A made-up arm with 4 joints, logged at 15 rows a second.
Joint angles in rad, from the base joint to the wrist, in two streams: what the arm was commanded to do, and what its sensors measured. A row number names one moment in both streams.
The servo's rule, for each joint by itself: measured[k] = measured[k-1] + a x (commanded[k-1-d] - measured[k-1]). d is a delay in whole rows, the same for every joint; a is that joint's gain. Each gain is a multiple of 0.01, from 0.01 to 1. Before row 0 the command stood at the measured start. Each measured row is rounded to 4 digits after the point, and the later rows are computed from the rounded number. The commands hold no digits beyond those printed.
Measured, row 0:
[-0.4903, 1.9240, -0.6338, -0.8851]
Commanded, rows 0 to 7:
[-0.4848, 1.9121, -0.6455, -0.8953]
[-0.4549, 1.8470, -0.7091, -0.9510]
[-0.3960, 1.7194, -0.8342, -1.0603]
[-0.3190, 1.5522, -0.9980, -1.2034]
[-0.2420, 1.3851, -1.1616, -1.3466]
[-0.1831, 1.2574, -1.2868, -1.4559]
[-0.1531, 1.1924, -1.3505, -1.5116]
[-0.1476, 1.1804, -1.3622, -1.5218]
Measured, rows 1 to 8:
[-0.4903, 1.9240, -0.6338, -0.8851]
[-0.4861, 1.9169, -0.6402, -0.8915]
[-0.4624, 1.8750, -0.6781, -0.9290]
[-0.4119, 1.7816, -0.7640, -1.0117]
[-0.3413, 1.6440, -0.8927, -1.1325]
[-0.2658, 1.4887, -1.0406, -1.2674]
[-0.2029, 1.3499, -1.1760, -1.3862]
[-0.1651, 1.2554, -1.2720, -1.4652]
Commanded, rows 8 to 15:
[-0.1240, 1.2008, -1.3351, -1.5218]
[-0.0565, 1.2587, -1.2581, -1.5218]
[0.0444, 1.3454, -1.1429, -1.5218]
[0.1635, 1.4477, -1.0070, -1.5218]
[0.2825, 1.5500, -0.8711, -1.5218]
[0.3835, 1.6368, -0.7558, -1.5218]
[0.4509, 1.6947, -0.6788, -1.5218]
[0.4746, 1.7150, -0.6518, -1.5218]
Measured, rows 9 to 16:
[-0.1518, 1.2104, -1.3216, -1.5009]
[-0.1307, 1.2046, -1.3290, -1.5141]
[-0.0743, 1.2371, -1.2900, -1.5190]
[0.0159, 1.3021, -1.2091, -1.5208]
[0.1281, 1.3895, -1.0979, -1.5214]
[0.2454, 1.4858, -0.9732, -1.5217]
[0.3504, 1.5764, -0.8536, -1.5218]
[0.4268, 1.6474, -0.7575, -1.5218]

